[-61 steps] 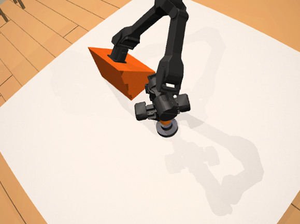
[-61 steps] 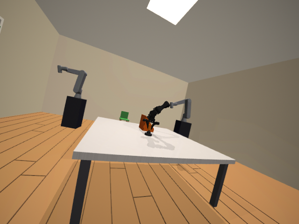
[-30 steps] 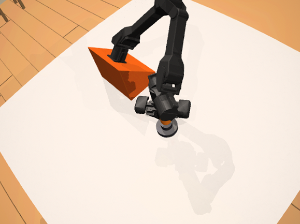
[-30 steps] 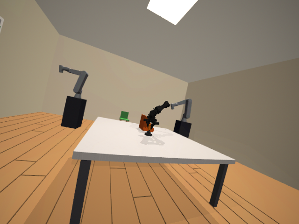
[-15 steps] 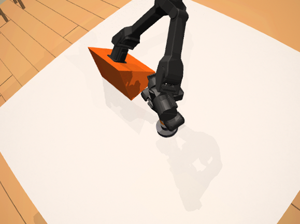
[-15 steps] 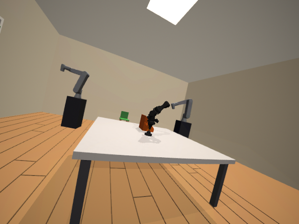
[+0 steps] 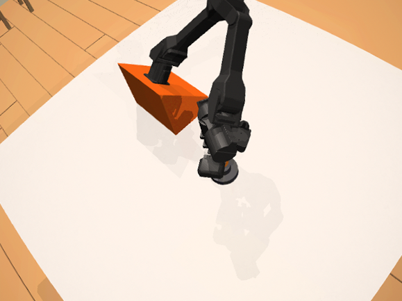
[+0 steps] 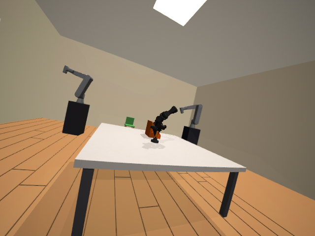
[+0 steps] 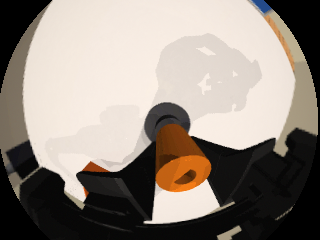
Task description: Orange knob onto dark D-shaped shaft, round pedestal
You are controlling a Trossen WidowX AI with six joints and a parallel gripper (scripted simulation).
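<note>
The orange knob is 2 cm above my gripper tip. From my gripper tip the other things lie so: round pedestal: 4 cm below.
</note>
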